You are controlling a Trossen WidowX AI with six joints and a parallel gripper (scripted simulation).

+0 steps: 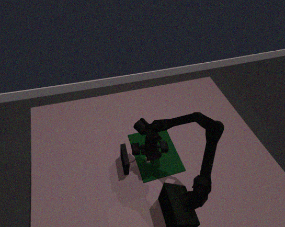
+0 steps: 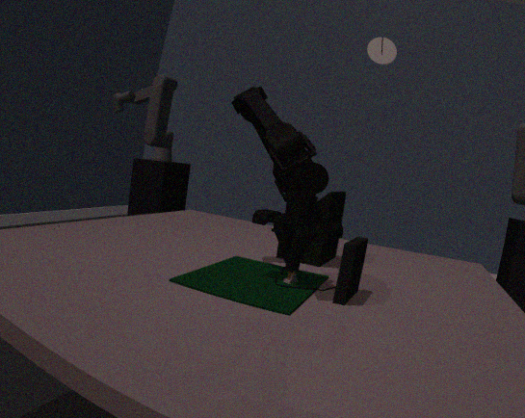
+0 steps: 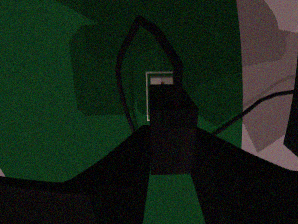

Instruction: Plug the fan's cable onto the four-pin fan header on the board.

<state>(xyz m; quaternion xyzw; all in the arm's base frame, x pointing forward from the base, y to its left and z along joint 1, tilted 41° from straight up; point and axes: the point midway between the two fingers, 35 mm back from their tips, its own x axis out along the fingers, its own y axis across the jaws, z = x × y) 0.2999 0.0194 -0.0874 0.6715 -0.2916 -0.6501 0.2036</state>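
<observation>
Right now my gripper tip is 1 cm past the black plug. From my gripper tip the other things lie so: black fan: 12 cm to the left, 2 cm above; pale four-pin header: 4 cm below, 1 cm behind; green board: 6 cm to the right, 6 cm below, 3 cm ahead.
</observation>
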